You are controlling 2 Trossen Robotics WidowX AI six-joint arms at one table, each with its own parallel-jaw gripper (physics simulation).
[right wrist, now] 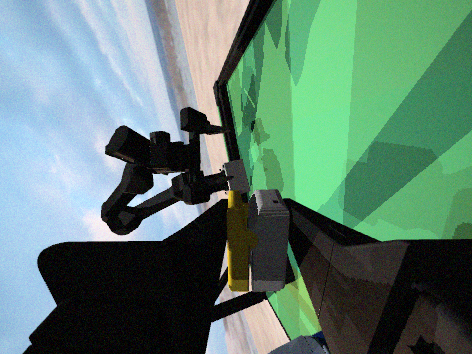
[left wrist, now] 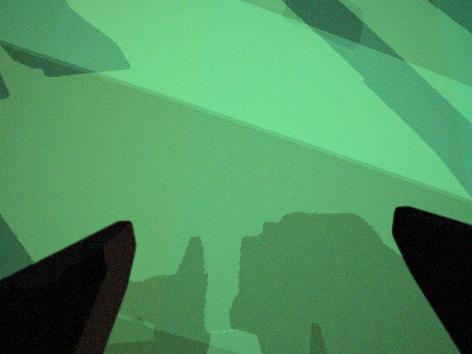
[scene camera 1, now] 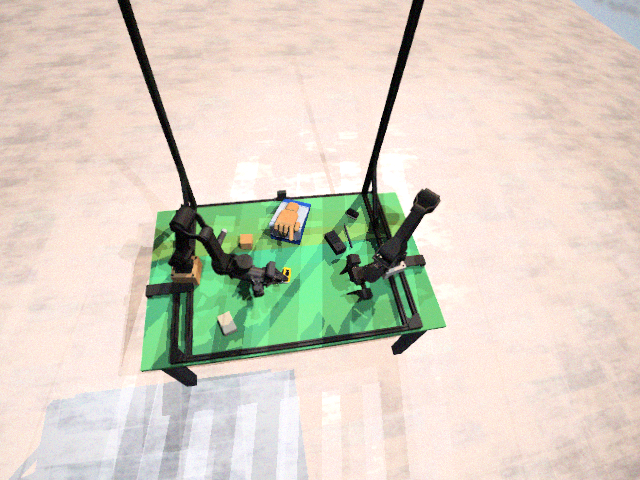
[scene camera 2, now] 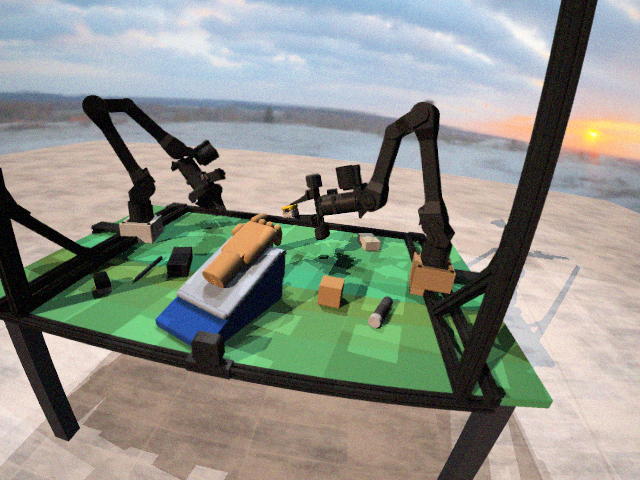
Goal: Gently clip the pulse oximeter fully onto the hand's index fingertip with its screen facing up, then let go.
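The pulse oximeter, yellow above and grey-white below, is clasped in my right gripper. It is held above the table, apart from the hand, with its yellow face and dark screen up in scene camera 1. The tan hand lies palm down on a blue-and-white wedge, with its fingers toward the bottom in scene camera 1. The extended index finger is bare. My left gripper is open and empty, over the table right of the oximeter in scene camera 1.
An orange block and a dark cylinder with a pale end lie beside the wedge. A black box, a thin dark pen and a small black block lie opposite. A pale block is farther off.
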